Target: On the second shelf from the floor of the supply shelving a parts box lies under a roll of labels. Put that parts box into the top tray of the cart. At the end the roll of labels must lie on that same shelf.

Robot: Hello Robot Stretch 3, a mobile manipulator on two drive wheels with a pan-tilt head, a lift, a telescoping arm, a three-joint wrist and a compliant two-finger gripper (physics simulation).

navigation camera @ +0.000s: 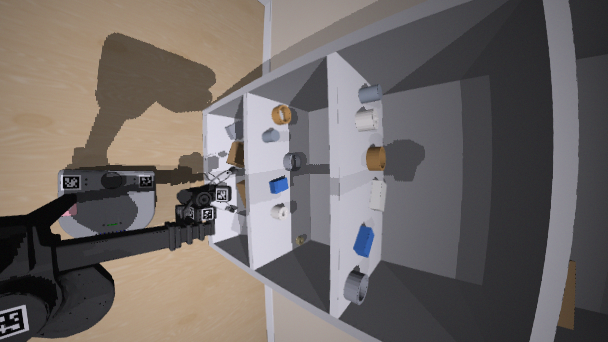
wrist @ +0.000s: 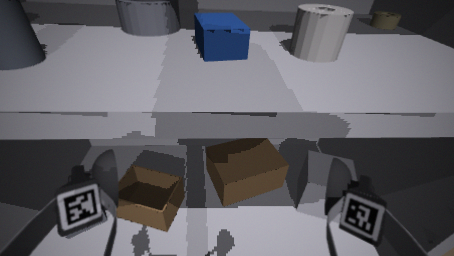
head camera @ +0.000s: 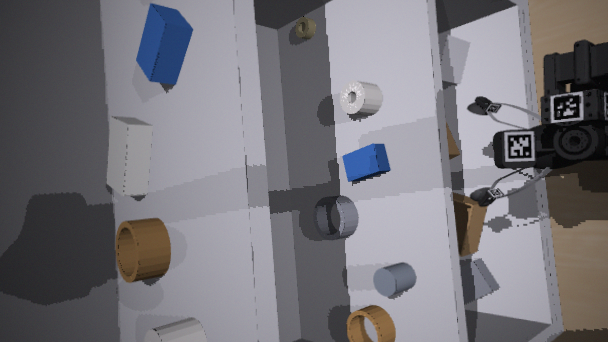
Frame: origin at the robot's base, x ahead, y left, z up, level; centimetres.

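Where they show: gripper, fingertip midpoint: (navigation camera: pixel 235 189) (wrist: pixel 223 173) (head camera: pixel 473 152); robot's base at its link origin: (navigation camera: pixel 112 179).
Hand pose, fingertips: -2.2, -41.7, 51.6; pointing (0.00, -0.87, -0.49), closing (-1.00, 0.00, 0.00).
Observation:
Things, the pixels of their top centre, and the offset from my fingertips, as dx, dy, dz. Level surfaces: height alone.
- blue box at its top centre: (wrist: pixel 219 20) (head camera: pixel 360 163) (navigation camera: pixel 281 185) +1.1, -22.5, +5.8
- middle shelf at its surface level: dz +1.8
- open brown box at its top centre: (wrist: pixel 146 186) (head camera: pixel 449 224) (navigation camera: pixel 242 154) +19.1, -24.8, -34.9
- grey ring at its top centre: (head camera: pixel 328 218) (navigation camera: pixel 295 161) +13.5, -31.9, +6.6
- blue-grey cylinder at its top centre: (head camera: pixel 384 282) (navigation camera: pixel 275 135) +25.0, -15.0, +8.8
A blue box (head camera: pixel 357 166) (navigation camera: pixel 278 185) (wrist: pixel 225 46), which looks like the parts box, lies uncovered on the middle shelf (head camera: pixel 400 215) (navigation camera: pixel 262 235) (wrist: pixel 225 90). The white roll of labels (head camera: pixel 371 99) (navigation camera: pixel 278 212) (wrist: pixel 321 37) stands upright on that shelf, apart from the box, to its right in the wrist view. My gripper (head camera: pixel 481 151) (navigation camera: pixel 230 190) (wrist: pixel 223 173) is open and empty. It is in front of the bottom compartment, lower than the middle shelf board, with the blue box ahead and above. The cart does not show.
A brown box (wrist: pixel 255 182) and an open brown box (head camera: pixel 475 227) (navigation camera: pixel 236 154) (wrist: pixel 145 215) sit in the bottom compartment. A grey ring (head camera: pixel 350 217) (navigation camera: pixel 291 161) and a blue-grey cylinder (head camera: pixel 400 279) (navigation camera: pixel 270 135) share the middle shelf. The middle shelf's front edge (wrist: pixel 225 125) crosses above the fingers.

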